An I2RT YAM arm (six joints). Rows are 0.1 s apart.
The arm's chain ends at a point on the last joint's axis. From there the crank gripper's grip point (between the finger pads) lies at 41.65 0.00 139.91 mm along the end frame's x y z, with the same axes.
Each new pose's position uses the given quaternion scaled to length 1; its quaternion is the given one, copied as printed.
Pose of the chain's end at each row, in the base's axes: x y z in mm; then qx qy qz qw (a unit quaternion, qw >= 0):
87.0 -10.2 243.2 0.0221 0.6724 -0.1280 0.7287
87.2 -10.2 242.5 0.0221 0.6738 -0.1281 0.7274
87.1 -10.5 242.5 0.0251 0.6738 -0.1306 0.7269
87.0 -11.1 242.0 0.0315 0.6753 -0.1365 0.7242
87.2 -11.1 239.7 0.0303 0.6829 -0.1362 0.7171
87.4 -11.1 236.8 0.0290 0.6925 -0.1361 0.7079
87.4 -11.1 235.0 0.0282 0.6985 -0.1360 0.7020
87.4 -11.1 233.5 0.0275 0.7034 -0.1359 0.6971
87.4 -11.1 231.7 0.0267 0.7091 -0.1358 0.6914
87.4 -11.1 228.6 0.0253 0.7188 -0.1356 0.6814
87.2 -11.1 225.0 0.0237 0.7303 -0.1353 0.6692
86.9 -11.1 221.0 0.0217 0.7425 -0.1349 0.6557
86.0 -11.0 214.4 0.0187 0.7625 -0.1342 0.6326
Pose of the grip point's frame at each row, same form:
225.9 -45.3 215.4 0.0221 0.6724 -0.1280 0.7287
226.0 -45.4 214.2 0.0221 0.6738 -0.1281 0.7274
225.6 -46.7 214.1 0.0251 0.6738 -0.1306 0.7269
224.7 -49.7 213.0 0.0315 0.6753 -0.1365 0.7242
224.3 -49.6 207.7 0.0303 0.6829 -0.1362 0.7171
223.6 -49.6 201.1 0.0290 0.6925 -0.1361 0.7079
223.0 -49.5 197.0 0.0282 0.6985 -0.1360 0.7020
222.5 -49.5 193.6 0.0275 0.7034 -0.1359 0.6971
221.8 -49.5 189.6 0.0267 0.7091 -0.1358 0.6914
220.6 -49.4 182.7 0.0253 0.7188 -0.1356 0.6814
218.8 -49.3 174.5 0.0237 0.7303 -0.1353 0.6692
216.5 -49.1 165.7 0.0217 0.7425 -0.1349 0.6557
212.0 -48.8 151.1 0.0187 0.7625 -0.1342 0.6326

